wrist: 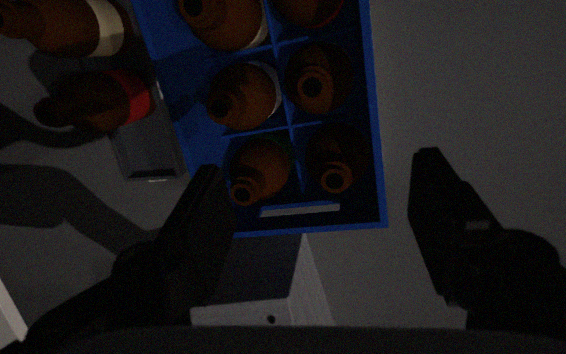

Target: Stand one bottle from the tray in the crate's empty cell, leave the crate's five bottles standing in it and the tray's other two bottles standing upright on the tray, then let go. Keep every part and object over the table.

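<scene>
The blue crate has several brown bottles standing in its two visible columns. The near row has one bottle at left and one at right. The middle row has one bottle at left and one at right. Farther bottles are cut by the top edge. My gripper is open above the crate's near end, with no bottle between its fingers. On the grey tray at left, a red-labelled bottle and a cream-labelled bottle appear upright, seen at a slant.
A pale block with a dark hole lies beyond the crate's near wall, at the bottom of the view. A pale edge shows at the lower left. Grey table surface lies right of the crate. Dark shadows cross the left side.
</scene>
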